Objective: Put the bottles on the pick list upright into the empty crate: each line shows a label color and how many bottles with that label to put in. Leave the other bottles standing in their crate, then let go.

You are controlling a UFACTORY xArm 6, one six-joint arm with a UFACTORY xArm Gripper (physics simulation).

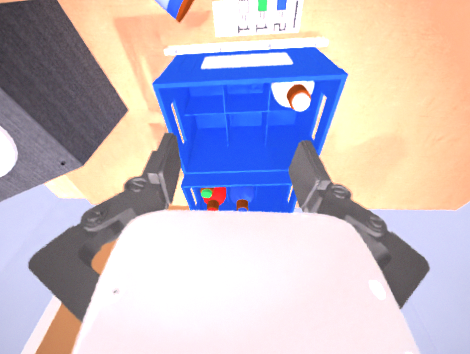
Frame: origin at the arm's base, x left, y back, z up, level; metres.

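Seen in the pictures: gripper, between the fingertips: (237, 152).
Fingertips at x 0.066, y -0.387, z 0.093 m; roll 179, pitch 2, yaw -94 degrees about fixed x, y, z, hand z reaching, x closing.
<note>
Pixels of each thing's middle, then the offset from my fingertips to it. "pt": a spot on its surface instead.
- blue divided crate, middle of its body: (246, 111) dx -0.100, dy -0.022, dz -0.258 m
- white cap, middle of its body: (291, 84) dx -0.047, dy -0.104, dz -0.260 m
- second blue crate, middle of its body: (241, 182) dx -0.324, dy -0.020, dz -0.258 m
- green cap, middle of its body: (209, 173) dx -0.288, dy +0.070, dz -0.260 m
- red-capped bottle, middle of its body: (214, 192) dx -0.372, dy +0.062, dz -0.260 m
- blue-capped bottle, middle of its body: (242, 191) dx -0.367, dy -0.024, dz -0.260 m
- pick list, middle of its body: (257, 17) dx +0.041, dy -0.036, dz -0.345 m
- white strip, a spot on its surface: (245, 46) pt dx +0.001, dy -0.016, dz -0.316 m
- orange-brown object, a spot on its surface: (176, 7) pt dx +0.058, dy +0.094, dz -0.275 m
My gripper (237, 152) is open and empty, its fingers apart over the near part of the blue divided crate (252, 73). A bottle with a brown neck and white cap (299, 95) stands in that crate's far right compartment; its other visible compartments hold no bottle. Behind my gripper's body, a second blue crate (235, 179) partly shows, with a green cap (206, 193), a red-capped bottle (213, 205) and a blue-capped bottle (242, 205). The rest of it is hidden. The pick list (257, 25) at the top is partly cut off; it shows 1, 1 green and 2 blue.
A white strip (245, 46) lies between the divided crate and the list. A blue and orange-brown object (176, 7), cut off by the top edge, is at the upper left. A large dark grey block (55, 75) stands at the left. The wooden table's edge runs behind my gripper.
</note>
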